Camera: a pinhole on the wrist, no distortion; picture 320 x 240 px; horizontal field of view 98.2 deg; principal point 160.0 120.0 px. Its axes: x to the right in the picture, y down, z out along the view. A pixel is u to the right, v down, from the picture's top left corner.
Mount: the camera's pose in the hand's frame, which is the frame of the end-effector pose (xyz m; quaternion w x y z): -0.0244 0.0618 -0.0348 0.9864 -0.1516 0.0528 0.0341
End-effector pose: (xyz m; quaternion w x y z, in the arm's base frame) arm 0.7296 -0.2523 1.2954 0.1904 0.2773 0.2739 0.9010
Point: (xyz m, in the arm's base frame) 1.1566 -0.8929 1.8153
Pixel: outside the picture
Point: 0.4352 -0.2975 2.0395
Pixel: 291.1 199.0
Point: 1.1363 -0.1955 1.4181
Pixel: 44.5 31.1
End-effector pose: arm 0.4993 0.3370 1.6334 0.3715 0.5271 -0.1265 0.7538
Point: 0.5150 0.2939 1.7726
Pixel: 278.7 52.7
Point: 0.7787 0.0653 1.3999
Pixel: outside the picture
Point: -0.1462 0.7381 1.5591
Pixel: behind the camera
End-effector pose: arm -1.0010 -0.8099 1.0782 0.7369 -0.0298 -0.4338 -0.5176
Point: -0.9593 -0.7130 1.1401
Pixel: 145.6 134.6
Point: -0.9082 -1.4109 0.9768
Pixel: behind the camera
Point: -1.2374 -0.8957 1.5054
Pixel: 269.0 26.0
